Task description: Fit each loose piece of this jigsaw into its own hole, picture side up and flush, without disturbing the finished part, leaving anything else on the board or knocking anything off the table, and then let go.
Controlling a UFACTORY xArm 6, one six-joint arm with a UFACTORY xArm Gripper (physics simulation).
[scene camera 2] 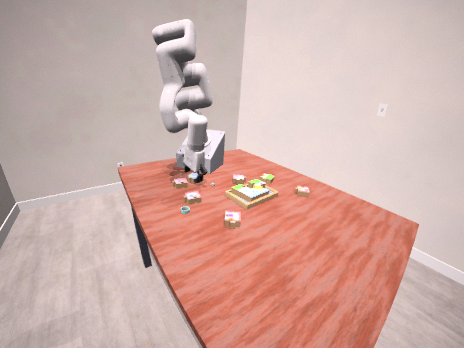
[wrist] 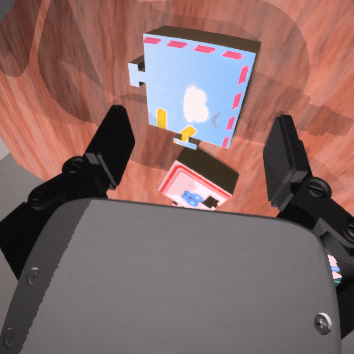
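My gripper [scene camera 2: 195, 175] [wrist: 197, 127] is open and empty, low over a blue jigsaw piece [scene camera 2: 193, 176] [wrist: 172, 82]. This piece lies picture side up, with a dashed red border along two edges; it is apart from both fingers and mostly ahead of the fingertips in the wrist view. A pink piece with a red border [scene camera 2: 180, 183] [wrist: 215, 186] lies close by, partly hidden by the gripper body in the wrist view. More loose pieces [scene camera 2: 192, 197] [scene camera 2: 232, 218] [scene camera 2: 239, 178] [scene camera 2: 267, 177] [scene camera 2: 302, 190] lie around the wooden board [scene camera 2: 237, 201], which bears the finished part [scene camera 2: 251, 192].
A green piece [scene camera 2: 257, 183] shows at the board's back edge; whether it rests on the board is unclear. A teal ring [scene camera 2: 185, 213] lies near the left table edge. A tiny object [scene camera 2: 212, 184] lies right of the gripper. The robot base [scene camera 2: 215, 152] stands behind.
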